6 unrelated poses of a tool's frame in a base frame.
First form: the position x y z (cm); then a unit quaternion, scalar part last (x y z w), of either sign.
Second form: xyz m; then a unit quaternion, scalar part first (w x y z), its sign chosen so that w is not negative. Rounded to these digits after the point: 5 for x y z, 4 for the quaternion.
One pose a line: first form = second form
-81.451 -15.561 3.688 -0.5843 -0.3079 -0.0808 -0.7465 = -0.81451 -0.15561 0.03688 0.7465 0.5843 0.3079 0.0808
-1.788 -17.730 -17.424 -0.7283 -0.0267 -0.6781 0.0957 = -0.01788 -0.17730 -0.17424 0.0957 -0.7283 -0.0267 -0.6781
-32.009 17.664 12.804 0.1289 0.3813 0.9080 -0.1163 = -0.32009 0.17664 0.12804 0.1163 -0.1289 -0.3813 -0.9080
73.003 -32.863 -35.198 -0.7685 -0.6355 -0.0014 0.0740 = 0.73003 -0.32863 -0.35198 0.0740 -0.7685 -0.6355 -0.0014
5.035 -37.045 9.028 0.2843 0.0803 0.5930 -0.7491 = 0.05035 -0.37045 0.09028 0.7491 -0.2843 -0.0803 -0.5930
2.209 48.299 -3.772 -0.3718 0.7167 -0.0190 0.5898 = 0.02209 0.48299 -0.03772 0.5898 -0.3718 0.7167 -0.0190
